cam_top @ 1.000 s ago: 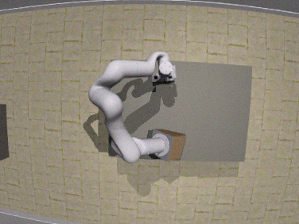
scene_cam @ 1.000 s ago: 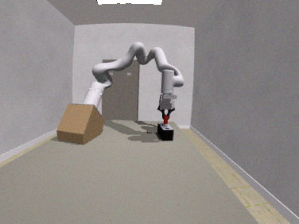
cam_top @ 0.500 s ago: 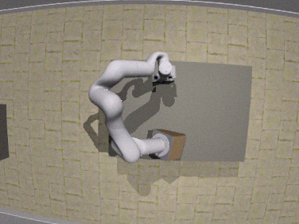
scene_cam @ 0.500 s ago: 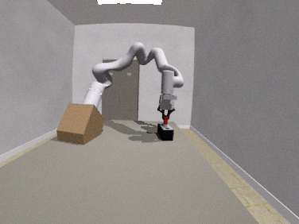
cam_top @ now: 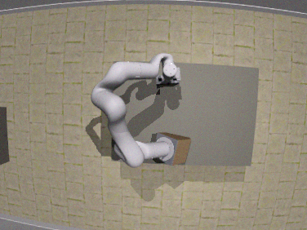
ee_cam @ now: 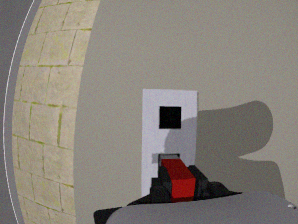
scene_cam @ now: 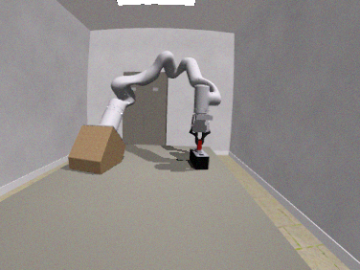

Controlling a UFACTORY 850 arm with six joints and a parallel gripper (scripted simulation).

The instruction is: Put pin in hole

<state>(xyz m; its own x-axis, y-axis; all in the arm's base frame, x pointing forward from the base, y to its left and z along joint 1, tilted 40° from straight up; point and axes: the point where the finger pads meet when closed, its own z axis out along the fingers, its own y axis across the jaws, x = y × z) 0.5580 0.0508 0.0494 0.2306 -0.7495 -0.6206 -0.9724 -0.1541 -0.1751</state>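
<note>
My gripper is now 100 mm above the block. Also, from my hand: pin (10 mm below).
</note>
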